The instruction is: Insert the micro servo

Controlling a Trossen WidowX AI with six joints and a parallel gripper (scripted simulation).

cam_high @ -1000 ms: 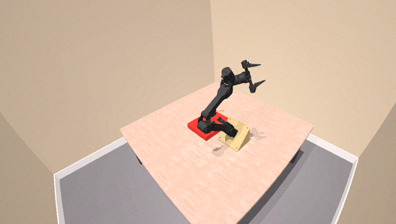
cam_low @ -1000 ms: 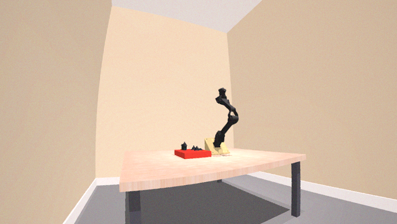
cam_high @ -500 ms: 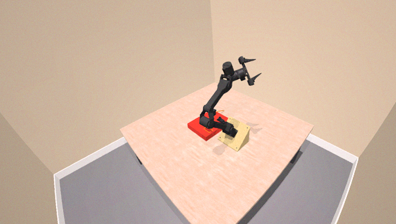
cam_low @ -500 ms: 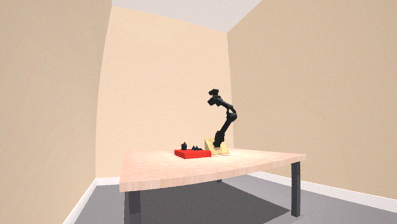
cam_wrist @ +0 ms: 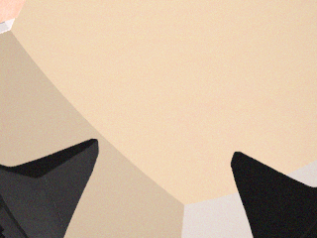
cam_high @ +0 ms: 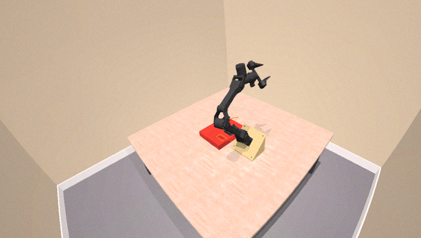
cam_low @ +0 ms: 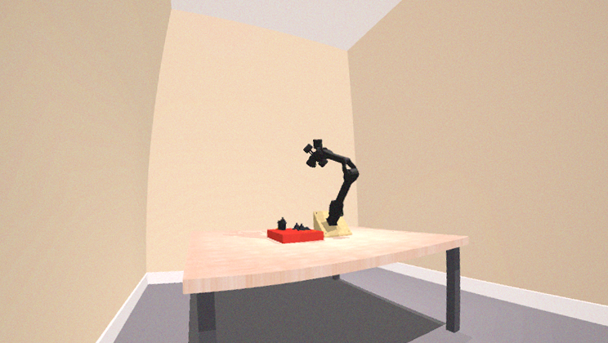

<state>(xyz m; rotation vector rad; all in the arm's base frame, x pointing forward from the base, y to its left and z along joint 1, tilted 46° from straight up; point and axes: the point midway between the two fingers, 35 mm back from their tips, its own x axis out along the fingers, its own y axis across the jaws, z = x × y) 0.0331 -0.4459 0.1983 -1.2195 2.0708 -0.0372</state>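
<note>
Now: the red deck 530 mm below my gripper tip, 290 mm ahead of it and 200 mm to the left of it.
</note>
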